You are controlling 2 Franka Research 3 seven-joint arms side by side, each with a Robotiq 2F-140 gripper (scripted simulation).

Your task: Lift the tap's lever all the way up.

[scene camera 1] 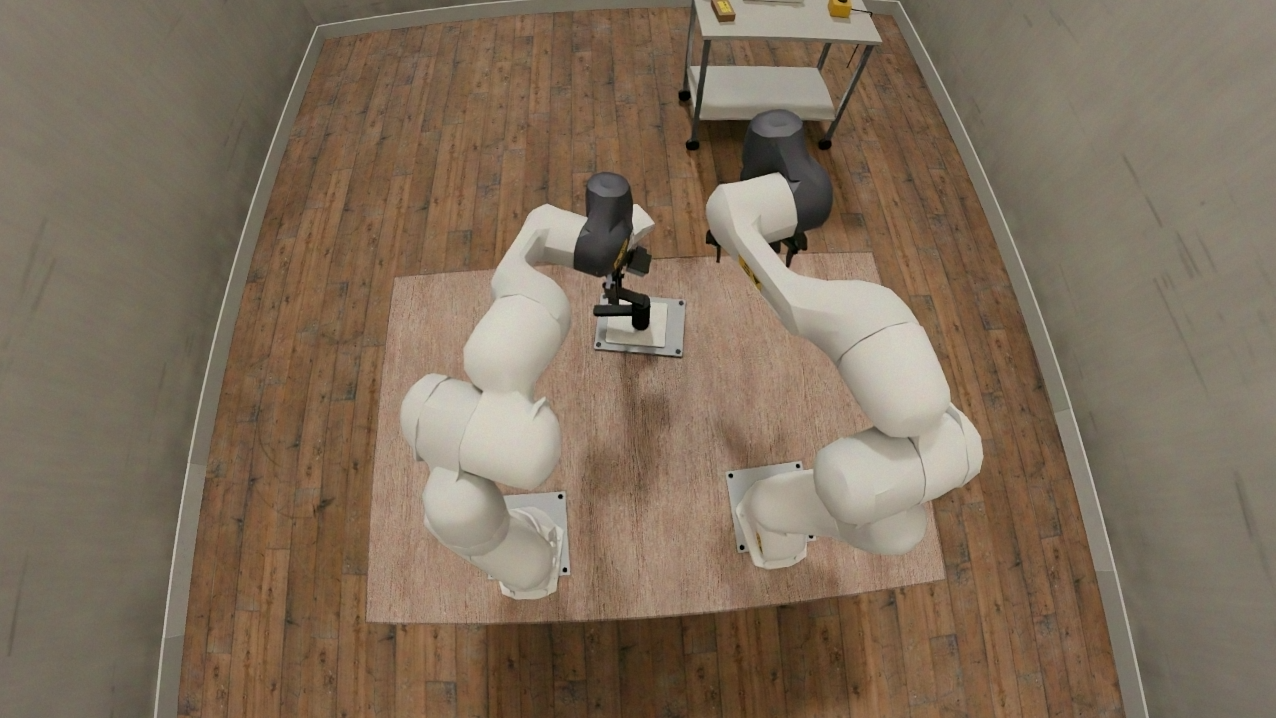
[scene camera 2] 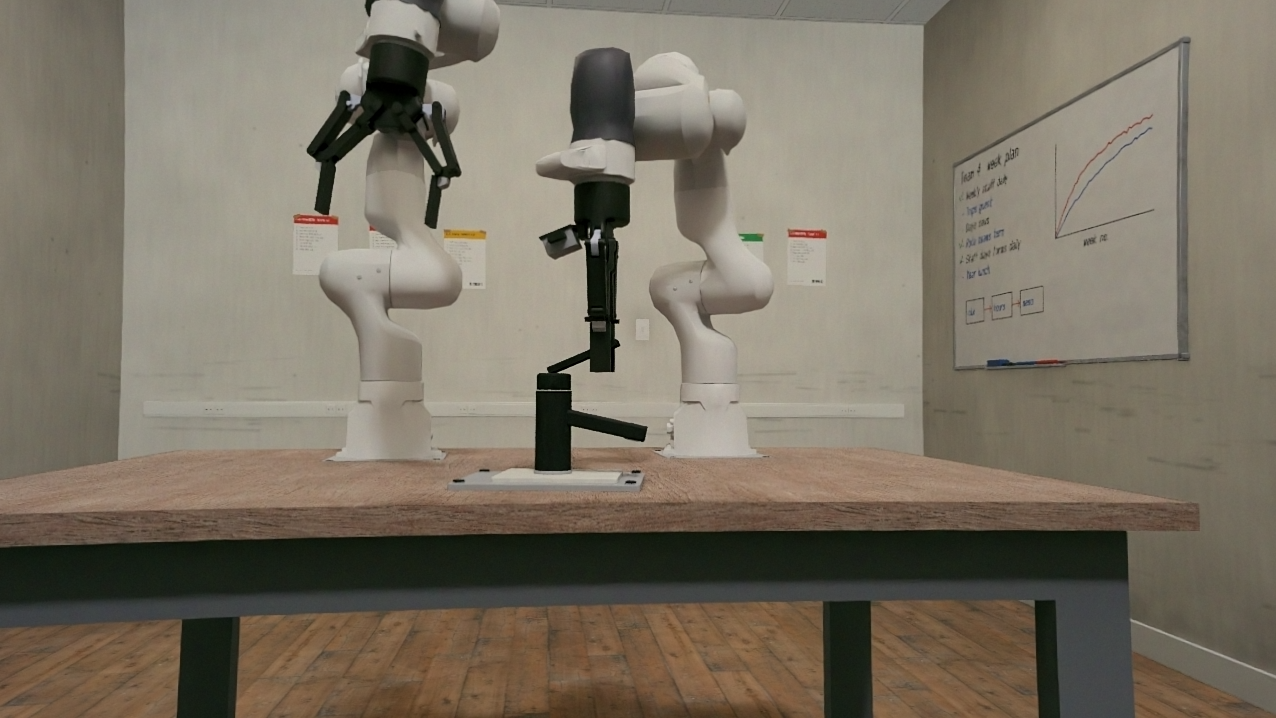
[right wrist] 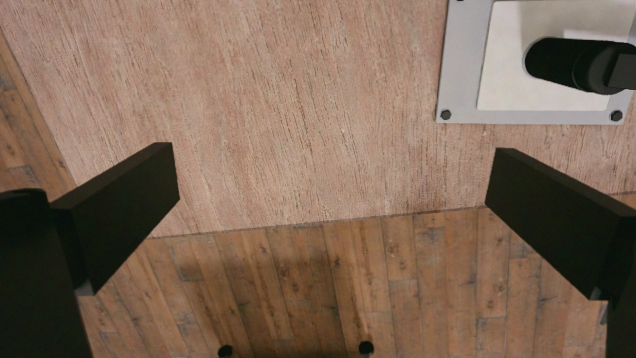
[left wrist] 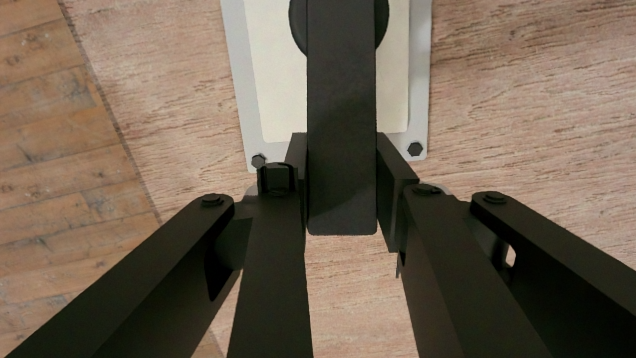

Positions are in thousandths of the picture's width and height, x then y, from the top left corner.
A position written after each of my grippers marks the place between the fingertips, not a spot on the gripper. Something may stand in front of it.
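Note:
You can see my left gripper (scene camera 2: 472,519), and it's there in the left wrist view too (left wrist: 531,443). My right gripper (scene camera 2: 294,306) shows in the right wrist view as well (right wrist: 526,487). And there's a flat lever (left wrist: 535,138).

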